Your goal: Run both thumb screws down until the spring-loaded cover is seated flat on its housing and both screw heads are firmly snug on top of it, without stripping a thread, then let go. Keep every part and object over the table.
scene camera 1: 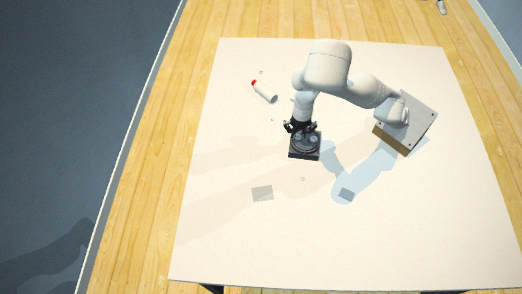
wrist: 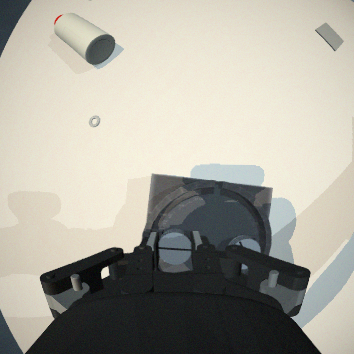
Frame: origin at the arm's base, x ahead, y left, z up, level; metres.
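Where they show: gripper, fingertip midpoint: (scene camera 1: 297, 137) (wrist: 174, 241).
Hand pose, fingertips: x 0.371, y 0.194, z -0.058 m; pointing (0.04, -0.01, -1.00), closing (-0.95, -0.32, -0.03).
Note:
After its pixels a point has its place.
The black square housing (scene camera 1: 304, 156) @(x 0.324, y 0.252, z -0.089 m) (wrist: 161, 186) @(x 0.398, y 0.150, z -0.073 m) stands near the middle of the table. Its dark round cover (scene camera 1: 305, 148) @(x 0.328, y 0.232, z -0.060 m) (wrist: 215, 220) @(x 0.341, y 0.165, z -0.061 m) lies on top; whether it sits fully flat I cannot tell. My gripper (scene camera 1: 299, 134) @(x 0.371, y 0.194, z -0.058 m) (wrist: 174, 241) @(x 0.371, y 0.194, z -0.058 m) points down over the housing and is shut on the left thumb screw (scene camera 1: 298, 136) @(x 0.369, y 0.194, z -0.048 m) (wrist: 174, 252) @(x 0.369, y 0.200, z -0.048 m), a round grey slotted head with one finger on each side. In the wrist view its slot runs nearly level. The right thumb screw (scene camera 1: 314, 139) @(x 0.304, y 0.188, z -0.047 m) (wrist: 250, 245) @(x 0.306, y 0.176, z -0.047 m) stands free of the fingertips and is partly hidden by the gripper's linkage in the wrist view.
A white bottle with a red cap (scene camera 1: 265, 92) @(x 0.585, y -0.008, z -0.068 m) (wrist: 82, 37) @(x 0.561, y -0.003, z -0.064 m) lies on its side behind and left of the housing. Small rings lie on the table. Two flat grey plates, one at left (scene camera 1: 262, 193) @(x 0.430, y 0.452, z -0.110 m) and one at right (scene camera 1: 346, 194) @(x 0.124, y 0.350, z -0.110 m), lie in front. The arm's base (scene camera 1: 422, 117) @(x -0.089, y -0.003, z 0.039 m) is at right.

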